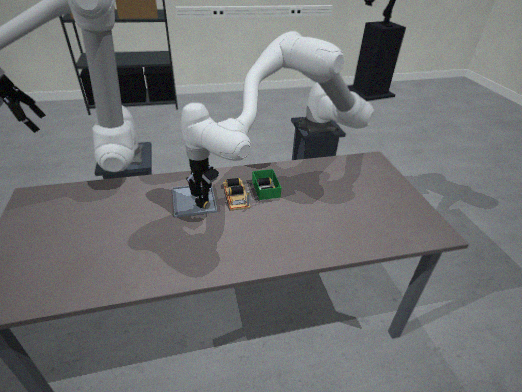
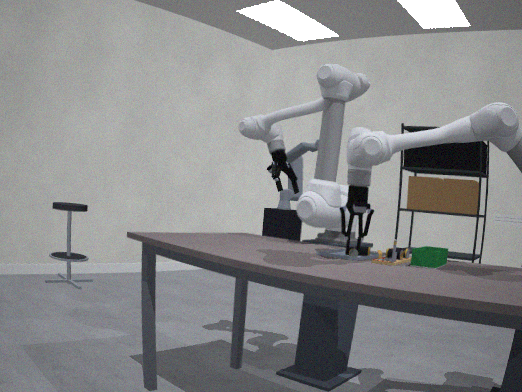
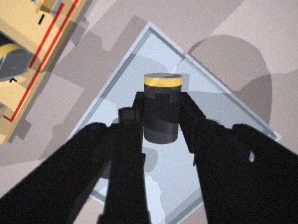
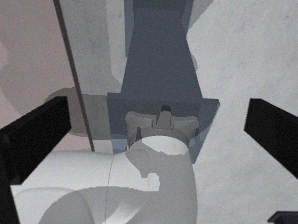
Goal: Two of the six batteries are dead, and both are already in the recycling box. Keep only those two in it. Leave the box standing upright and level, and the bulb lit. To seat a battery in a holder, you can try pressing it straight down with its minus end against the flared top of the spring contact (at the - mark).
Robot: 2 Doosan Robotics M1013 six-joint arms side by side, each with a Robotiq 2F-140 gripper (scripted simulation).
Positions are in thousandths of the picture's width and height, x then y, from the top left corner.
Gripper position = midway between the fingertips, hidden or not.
I see my left gripper (image 2: 675, 649), my right gripper (image 4: 532, 507), a green recycling box (image 2: 815, 659) and a pale blue tray (image 1: 353, 519).
The pale blue tray shows as well in image 3 (image 3: 515, 234). My left gripper shows as well in image 3 (image 3: 542, 467). Image 3 misses the green recycling box: it is out of frame.
